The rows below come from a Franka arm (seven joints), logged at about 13 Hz.
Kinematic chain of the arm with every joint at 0, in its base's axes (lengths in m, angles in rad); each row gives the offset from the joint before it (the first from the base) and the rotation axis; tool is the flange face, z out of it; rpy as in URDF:
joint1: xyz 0 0 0.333 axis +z
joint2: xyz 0 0 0 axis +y
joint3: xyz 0 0 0.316 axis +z
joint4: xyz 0.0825 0 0 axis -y
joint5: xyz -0.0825 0 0.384 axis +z
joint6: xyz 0 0 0 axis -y
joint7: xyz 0.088 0 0 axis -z
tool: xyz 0 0 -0.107 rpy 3.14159 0 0
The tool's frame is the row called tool.
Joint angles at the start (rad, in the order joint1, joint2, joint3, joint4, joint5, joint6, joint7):
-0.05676, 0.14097, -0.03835, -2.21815, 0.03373, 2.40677, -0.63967
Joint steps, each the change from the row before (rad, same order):
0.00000, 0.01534, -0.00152, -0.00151, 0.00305, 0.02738, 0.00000
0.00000, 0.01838, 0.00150, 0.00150, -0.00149, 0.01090, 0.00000
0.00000, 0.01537, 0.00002, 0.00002, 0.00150, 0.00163, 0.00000
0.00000, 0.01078, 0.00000, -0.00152, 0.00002, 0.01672, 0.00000
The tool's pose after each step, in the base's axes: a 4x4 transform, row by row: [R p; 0 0 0 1], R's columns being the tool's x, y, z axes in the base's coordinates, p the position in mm. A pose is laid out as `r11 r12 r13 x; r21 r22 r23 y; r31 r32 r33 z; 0 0 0 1`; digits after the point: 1 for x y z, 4 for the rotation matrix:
0.8678 0.4932 0.0600 547.8; 0.4934 -0.8697 0.0120 -52.9; 0.0581 0.0192 -0.9981 311.0; 0 0 0 1
0.8670 0.4954 0.0539 549.0; 0.4956 -0.8685 0.0109 -52.2; 0.0522 0.0172 -0.9985 302.5; 0 0 0 1
0.8682 0.4946 0.0403 548.6; 0.4945 -0.8691 0.0126 -52.2; 0.0412 0.0090 -0.9991 294.2; 0 0 0 1
0.8682 0.4943 0.0446 549.4; 0.4943 -0.8692 0.0113 -52.4; 0.0444 0.0122 -0.9989 289.2; 0 0 0 1

